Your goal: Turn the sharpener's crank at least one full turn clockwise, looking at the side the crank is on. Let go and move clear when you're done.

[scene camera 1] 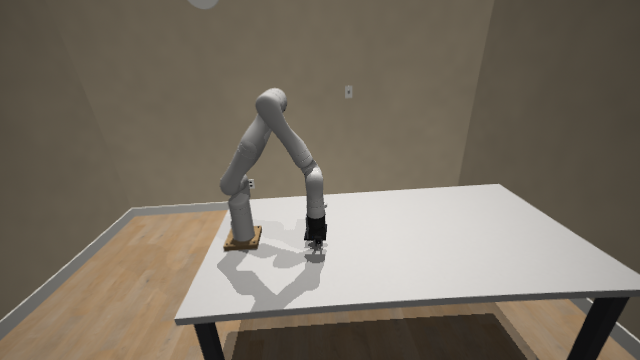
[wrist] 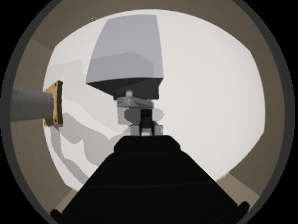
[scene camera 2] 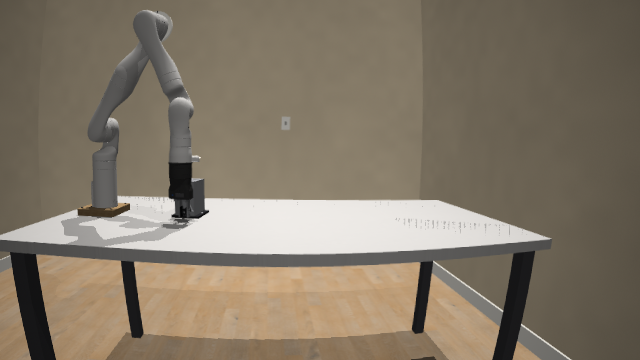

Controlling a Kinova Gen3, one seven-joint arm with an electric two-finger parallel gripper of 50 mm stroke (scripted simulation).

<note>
The pictures show: my gripper and a pencil sharpener.
My gripper is seen too in the wrist view.
</note>
